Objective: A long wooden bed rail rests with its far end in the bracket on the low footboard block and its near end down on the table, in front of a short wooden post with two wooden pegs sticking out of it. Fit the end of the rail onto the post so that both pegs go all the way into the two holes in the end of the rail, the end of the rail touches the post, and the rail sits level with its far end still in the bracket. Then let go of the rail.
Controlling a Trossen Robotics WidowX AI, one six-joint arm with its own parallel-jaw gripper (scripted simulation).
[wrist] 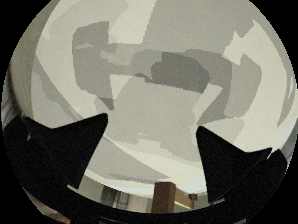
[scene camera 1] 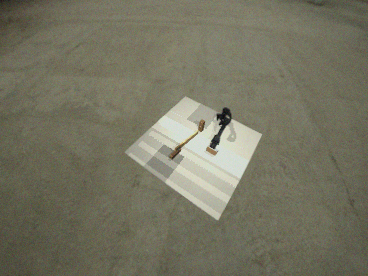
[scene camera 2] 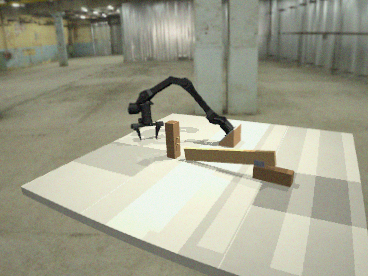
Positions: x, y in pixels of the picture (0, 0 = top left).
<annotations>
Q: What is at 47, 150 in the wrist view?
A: My gripper.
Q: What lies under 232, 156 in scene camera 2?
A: A wooden rail.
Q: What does my gripper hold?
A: Nothing.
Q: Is my gripper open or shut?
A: Open.
</annotations>
